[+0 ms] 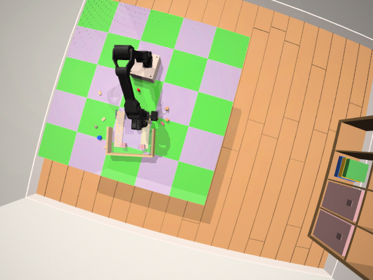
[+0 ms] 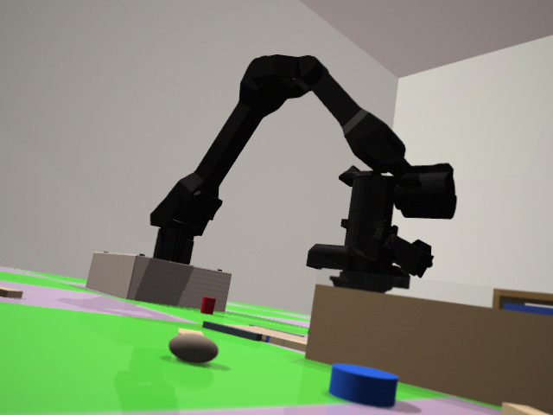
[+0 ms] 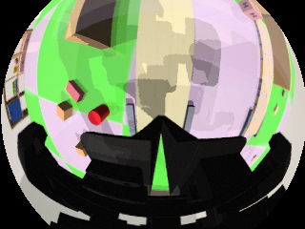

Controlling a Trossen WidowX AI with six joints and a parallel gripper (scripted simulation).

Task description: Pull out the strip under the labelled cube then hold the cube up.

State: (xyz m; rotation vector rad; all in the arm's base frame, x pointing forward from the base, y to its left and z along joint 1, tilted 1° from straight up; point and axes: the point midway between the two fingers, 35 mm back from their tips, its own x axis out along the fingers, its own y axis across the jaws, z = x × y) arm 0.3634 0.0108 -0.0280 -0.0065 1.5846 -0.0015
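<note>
Right now the beige strip is 100 mm ahead of my gripper tip. Also, from my gripper tip: grey stone: 360 mm to the right, 90 mm ahead; blue disc: 330 mm to the right, 170 mm ahead; pink block: 120 mm to the left, 30 mm ahead.
</note>
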